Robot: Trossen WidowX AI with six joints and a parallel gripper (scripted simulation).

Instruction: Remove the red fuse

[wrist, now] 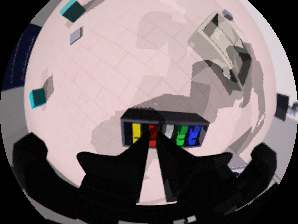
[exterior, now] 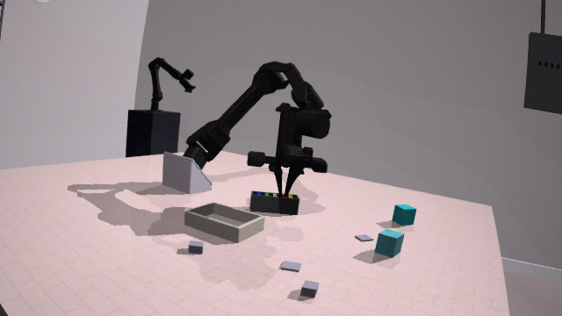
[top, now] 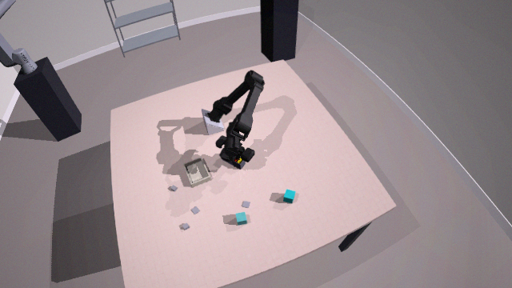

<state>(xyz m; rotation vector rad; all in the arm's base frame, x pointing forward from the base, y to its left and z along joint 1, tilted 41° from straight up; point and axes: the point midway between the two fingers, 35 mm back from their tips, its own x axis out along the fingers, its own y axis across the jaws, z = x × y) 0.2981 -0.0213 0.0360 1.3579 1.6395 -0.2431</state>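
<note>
The grey tray lies 20 cm to the right of my gripper tip, 3 cm below it and 3 cm behind it. Also, from my gripper tip: red fuse (1 cm below).
</note>
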